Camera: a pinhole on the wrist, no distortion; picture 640 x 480 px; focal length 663.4 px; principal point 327.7 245.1 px. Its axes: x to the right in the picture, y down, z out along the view. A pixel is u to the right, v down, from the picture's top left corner.
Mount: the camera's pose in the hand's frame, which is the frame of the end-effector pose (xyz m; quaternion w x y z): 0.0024 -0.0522 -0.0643 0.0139 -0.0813 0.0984 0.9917
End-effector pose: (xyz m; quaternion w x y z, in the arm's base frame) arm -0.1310 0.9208 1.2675 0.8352 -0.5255 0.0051 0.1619
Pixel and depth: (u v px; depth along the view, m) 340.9 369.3 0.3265
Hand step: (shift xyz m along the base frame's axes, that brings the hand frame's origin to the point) -0.0846 0.1964 0.1695
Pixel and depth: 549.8 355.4 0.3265
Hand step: -0.1797 0.1567 0.1725
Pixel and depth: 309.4 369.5 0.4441
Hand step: -0.1056 0.3031 0.2228
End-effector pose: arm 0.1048 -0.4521 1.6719 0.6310 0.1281 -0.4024 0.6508
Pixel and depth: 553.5 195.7 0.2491
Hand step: -0.0487 -0.1933 0.0157
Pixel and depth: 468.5 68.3 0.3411
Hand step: -0.1574 -0.2349 0.0336
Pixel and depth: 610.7 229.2 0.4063
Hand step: -0.0986 -0.3668 0.0208
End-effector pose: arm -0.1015 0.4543 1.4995 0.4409 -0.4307 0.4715 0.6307
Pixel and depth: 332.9 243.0 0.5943
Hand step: -0.1063 0.4709 0.2007
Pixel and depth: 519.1 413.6 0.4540
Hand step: 0.0723 0.3479 0.2488
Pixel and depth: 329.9 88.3 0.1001
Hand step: 0.0084 0.0268 0.0154
